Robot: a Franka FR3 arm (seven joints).
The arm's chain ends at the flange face. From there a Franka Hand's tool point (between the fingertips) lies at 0.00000 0.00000 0.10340 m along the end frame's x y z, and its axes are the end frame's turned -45 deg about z.
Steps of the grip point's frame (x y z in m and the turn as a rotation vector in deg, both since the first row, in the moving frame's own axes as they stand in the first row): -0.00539, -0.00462, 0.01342, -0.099, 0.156, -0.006; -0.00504, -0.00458, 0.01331, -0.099, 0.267, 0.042; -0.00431, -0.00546, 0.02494, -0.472, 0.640, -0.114; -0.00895, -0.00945, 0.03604, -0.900, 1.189, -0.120; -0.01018, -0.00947, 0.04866, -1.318, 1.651, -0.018
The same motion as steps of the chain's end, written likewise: -0.00740, 0.00062, 0.01342, 0.040, 0.180, -0.006; -0.00727, 0.00054, 0.01331, 0.119, 0.259, 0.042; -0.00833, -0.00060, 0.02495, 0.119, 0.786, -0.114; -0.01568, 0.00002, 0.03608, 0.204, 1.477, -0.120; -0.01768, 0.00093, 0.04873, 0.235, 2.099, -0.018
